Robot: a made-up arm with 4 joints. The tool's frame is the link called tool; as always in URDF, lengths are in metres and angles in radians.
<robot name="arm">
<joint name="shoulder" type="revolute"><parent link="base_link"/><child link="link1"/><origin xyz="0 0 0.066" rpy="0 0 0"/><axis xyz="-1 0 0"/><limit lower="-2.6" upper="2.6" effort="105" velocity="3"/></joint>
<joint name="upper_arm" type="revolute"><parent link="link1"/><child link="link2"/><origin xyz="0.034 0.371 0.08" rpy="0 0 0"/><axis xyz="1 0 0"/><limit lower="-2.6" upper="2.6" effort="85" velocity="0.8"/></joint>
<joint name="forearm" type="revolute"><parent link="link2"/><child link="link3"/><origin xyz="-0.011 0.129 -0.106" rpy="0 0 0"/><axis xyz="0 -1 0"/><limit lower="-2.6" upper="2.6" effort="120" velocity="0.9"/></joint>
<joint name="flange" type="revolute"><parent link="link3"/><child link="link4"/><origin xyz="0.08 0.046 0.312" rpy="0 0 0"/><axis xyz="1 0 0"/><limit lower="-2.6" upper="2.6" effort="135" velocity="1"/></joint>
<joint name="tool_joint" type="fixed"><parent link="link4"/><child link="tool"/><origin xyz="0.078 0.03 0.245" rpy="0 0 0"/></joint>
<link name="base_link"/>
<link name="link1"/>
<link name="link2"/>
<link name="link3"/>
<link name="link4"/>
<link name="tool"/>
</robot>
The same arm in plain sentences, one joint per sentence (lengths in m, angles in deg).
The arm has four revolute joints in a row. What follows holds with every joint at zero, and every direction is one of the base frame's. The first joint lies 0.066 m along +z from the base frame's origin and rotates about -x, from -148.97 to 148.97 deg. The second joint lies 0.034 m along +x and 0.371 m along +y and 0.08 m along +z from the first joint and rotates about +x, from -148.97 to 148.97 deg. The third joint lies 0.011 m along -x and 0.129 m along +y and 0.106 m along -z from the second joint and rotates about -y, from -148.97 to 148.97 deg. The fourth joint lies 0.08 m along +x and 0.046 m along +y and 0.312 m along +z from the third joint and rotates about +x, from -148.97 to 148.97 deg. The tool frame, which is the frame that the pose is given for, lies 0.078 m along +x and 0.03 m along +y and 0.245 m along +z from the fourth joint; its axes are parallel to the base frame's.
